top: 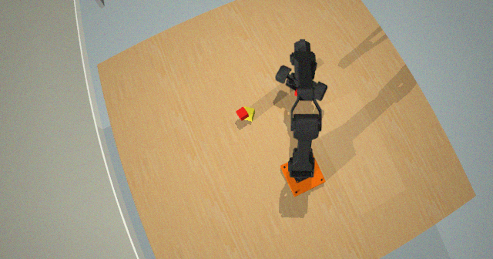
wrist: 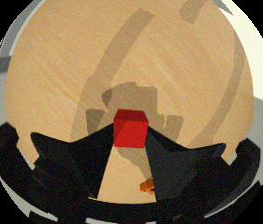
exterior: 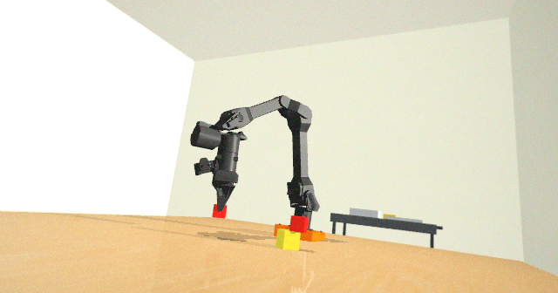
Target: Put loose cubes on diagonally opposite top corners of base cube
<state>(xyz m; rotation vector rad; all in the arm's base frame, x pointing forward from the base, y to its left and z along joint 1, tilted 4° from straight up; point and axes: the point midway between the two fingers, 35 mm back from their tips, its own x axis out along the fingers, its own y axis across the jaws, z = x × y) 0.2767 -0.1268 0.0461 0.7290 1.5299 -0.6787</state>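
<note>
Right now my gripper tip is 20 mm short of the yellow cube, 210 mm to the right of it and 40 mm above it.
</note>
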